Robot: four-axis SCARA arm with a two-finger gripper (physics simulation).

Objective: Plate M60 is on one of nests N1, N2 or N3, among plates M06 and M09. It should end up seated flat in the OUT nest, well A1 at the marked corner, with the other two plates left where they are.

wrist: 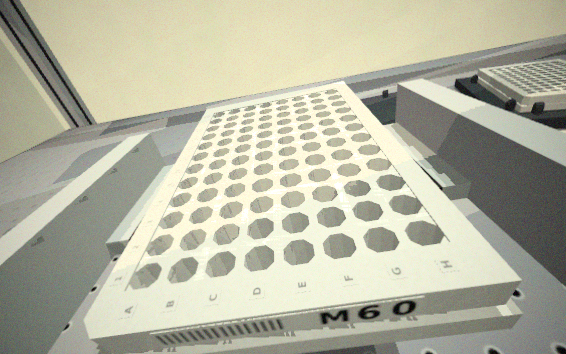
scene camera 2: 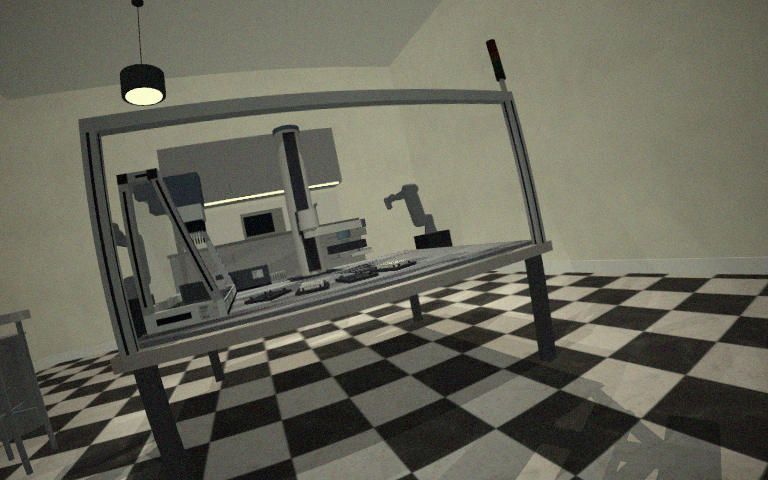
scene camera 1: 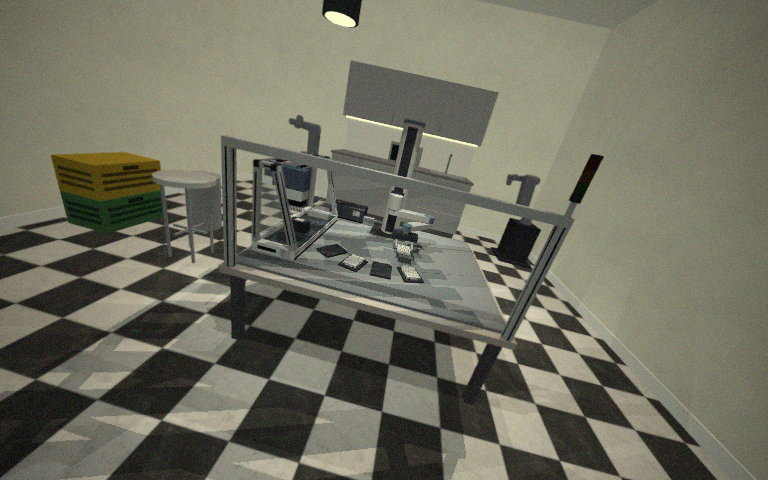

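Pixels of known places: gripper, fingertip midpoint: point(wrist: 274, 132) point(scene camera 2: 360, 251) point(scene camera 1: 403, 248); arm's base, origin of the base link: point(scene camera 1: 388, 233).
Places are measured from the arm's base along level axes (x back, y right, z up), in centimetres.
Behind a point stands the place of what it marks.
Plate M60 point(scene camera 1: 403, 248) @[x -50.3, y -13.7, z 10.3 cm] point(wrist: 287, 190) @[x -47.3, y -13.4, z 10.2 cm] is white, with wells, a barcode and its label on the near edge; well A1 is at the near left in the wrist view. My gripper point(scene camera 1: 404, 250) @[x -51.0, y -13.9, z 10.6 cm] point(wrist: 274, 132) @[x -51.0, y -13.9, z 10.6 cm] is shut on it, with one finger along each long side, and holds it level above the table behind the nest row. Two other white plates sit in dark nests, a left one point(scene camera 1: 353, 260) @[x -71.9, y 14.0, z 3.9 cm] and a right one point(scene camera 1: 410, 273) point(wrist: 530, 82); their labels are unreadable. An empty dark nest point(scene camera 1: 380, 270) @[x -73.1, y -3.1, z 2.5 cm] lies between them. Another empty dark nest point(scene camera 1: 331, 249) @[x -62.3, y 30.9, z 2.5 cm] lies farther left. Nest labels and the marked corner cannot be read.
A slanted frame machine point(scene camera 1: 286, 215) @[x -84.8, y 51.4, z 26.6 cm] point(scene camera 2: 184, 243) @[x -85.0, y 53.3, z 26.3 cm] stands at the table's left. A dark box point(scene camera 1: 352, 211) @[x 3.6, y 35.2, z 9.9 cm] point(scene camera 2: 249, 276) @[x 3.5, y 36.4, z 8.4 cm] is at the back. The arm's column point(scene camera 1: 408, 152) @[x -7.7, y -0.7, z 67.8 cm] point(scene camera 2: 295, 181) @[x -7.7, y 1.0, z 55.5 cm] rises at the rear. A guard frame point(scene camera 1: 396, 183) @[x -104.4, y -2.5, z 59.3 cm] point(scene camera 2: 294, 97) @[x -104.4, y 14.0, z 60.7 cm] crosses the front edge.
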